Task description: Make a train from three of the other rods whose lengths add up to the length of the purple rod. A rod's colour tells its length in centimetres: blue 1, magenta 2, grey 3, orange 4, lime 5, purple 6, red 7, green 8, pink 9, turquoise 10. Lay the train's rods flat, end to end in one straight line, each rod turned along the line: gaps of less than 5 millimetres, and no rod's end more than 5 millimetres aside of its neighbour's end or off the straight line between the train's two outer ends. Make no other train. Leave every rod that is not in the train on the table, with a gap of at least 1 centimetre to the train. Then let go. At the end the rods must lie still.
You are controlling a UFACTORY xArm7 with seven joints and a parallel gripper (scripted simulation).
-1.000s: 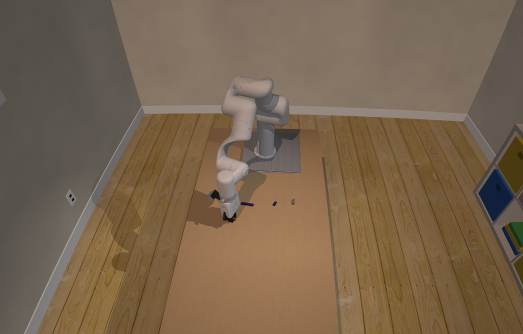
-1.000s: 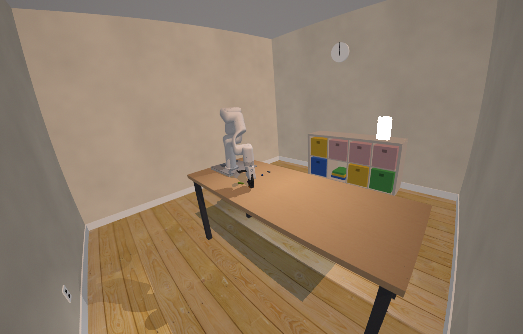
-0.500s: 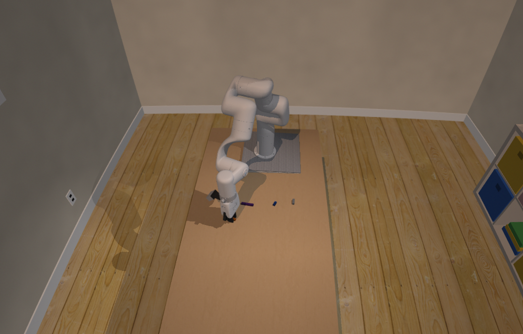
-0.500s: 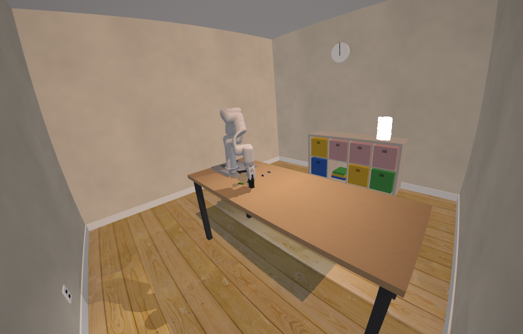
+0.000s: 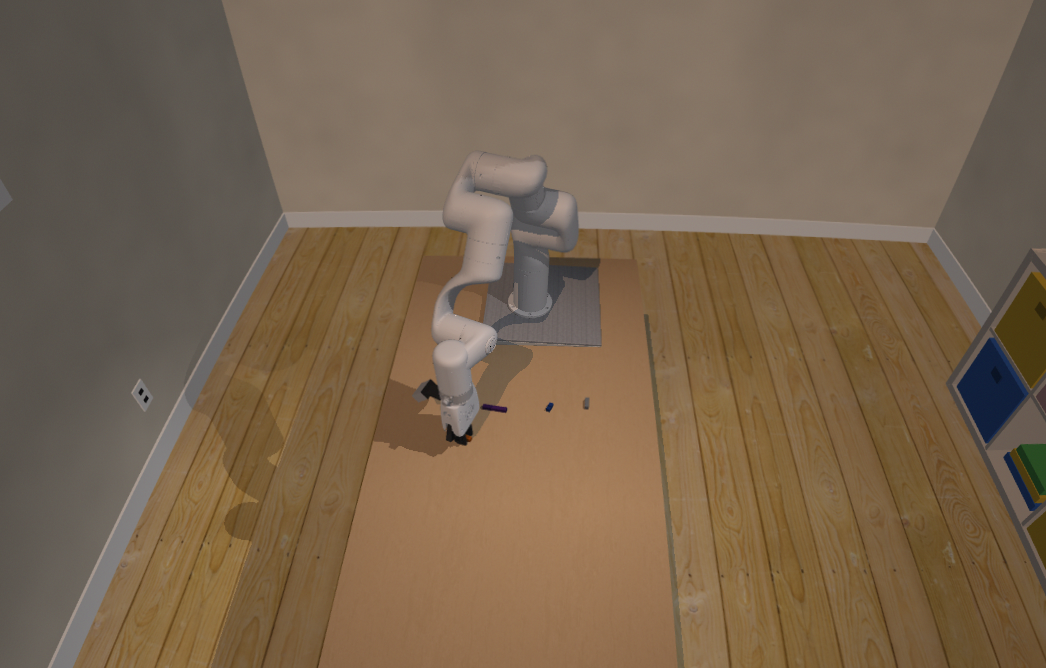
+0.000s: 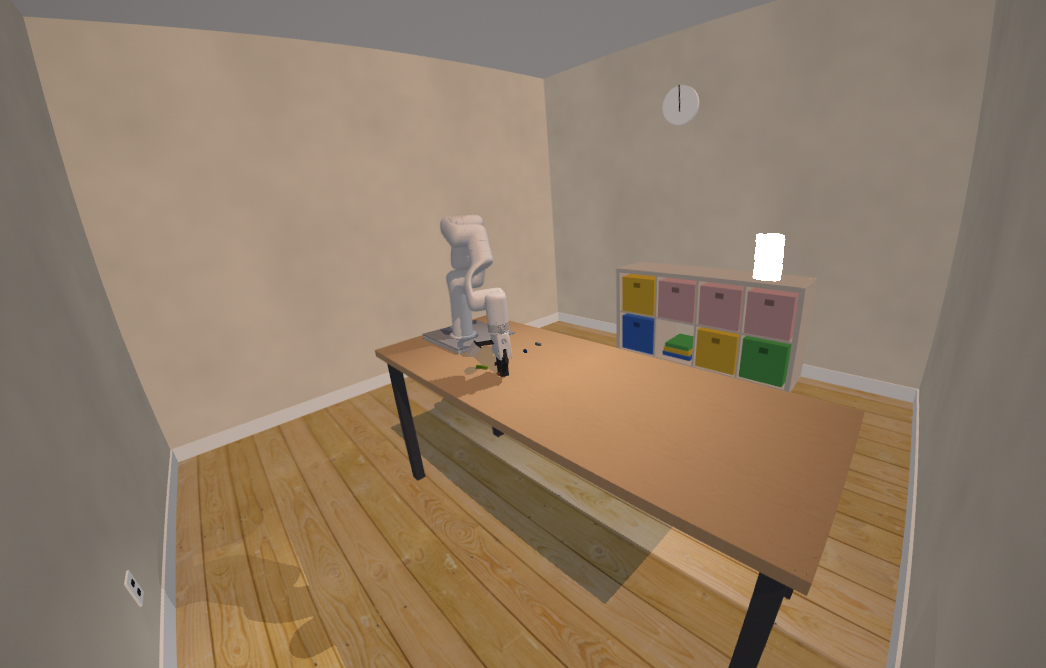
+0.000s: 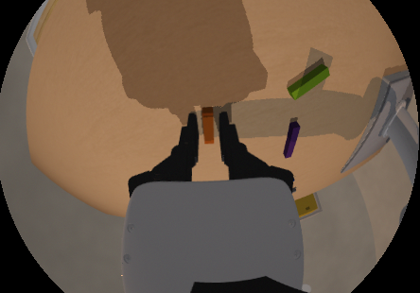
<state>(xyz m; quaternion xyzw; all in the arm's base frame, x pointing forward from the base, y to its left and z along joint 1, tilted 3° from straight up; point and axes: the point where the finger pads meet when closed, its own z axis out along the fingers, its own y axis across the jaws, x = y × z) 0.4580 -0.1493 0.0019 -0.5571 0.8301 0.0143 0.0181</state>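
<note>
The orange rod lies 20 mm below my hand. From my hand the other things lie so: grey rod: 110 mm behind, 300 mm to the left, 20 mm below; then lime rod: 110 mm behind, 10 mm to the right, 20 mm below; then purple rod: 90 mm behind, 70 mm to the left, 20 mm below.
</note>
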